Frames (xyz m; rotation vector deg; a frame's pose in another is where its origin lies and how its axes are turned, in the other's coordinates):
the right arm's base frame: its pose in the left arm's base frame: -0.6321 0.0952 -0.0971 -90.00 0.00 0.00
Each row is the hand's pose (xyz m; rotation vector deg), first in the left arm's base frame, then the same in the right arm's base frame.
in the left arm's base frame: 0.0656 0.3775 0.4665 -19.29 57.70 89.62
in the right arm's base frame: 0.6977 -0.5636 0.2823 42.92 -23.24 107.27
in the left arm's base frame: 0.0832 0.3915 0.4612 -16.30 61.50 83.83
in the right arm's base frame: 0.7153 -0.5583 0.2963 47.09 -16.40 106.76
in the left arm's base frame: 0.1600 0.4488 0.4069 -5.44 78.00 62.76
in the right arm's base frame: 0.7921 -0.5040 0.3536 59.17 11.52 106.38
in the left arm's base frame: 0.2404 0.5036 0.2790 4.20 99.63 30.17
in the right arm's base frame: 0.8725 -0.3761 0.4084 65.87 53.62 100.19
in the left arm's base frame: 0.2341 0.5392 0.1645 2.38 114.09 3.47
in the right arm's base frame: 0.8662 -0.2616 0.4440 58.25 84.47 89.77
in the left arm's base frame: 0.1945 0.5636 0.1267 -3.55 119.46 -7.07
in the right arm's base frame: 0.8266 -0.2238 0.4684 49.45 94.86 84.26
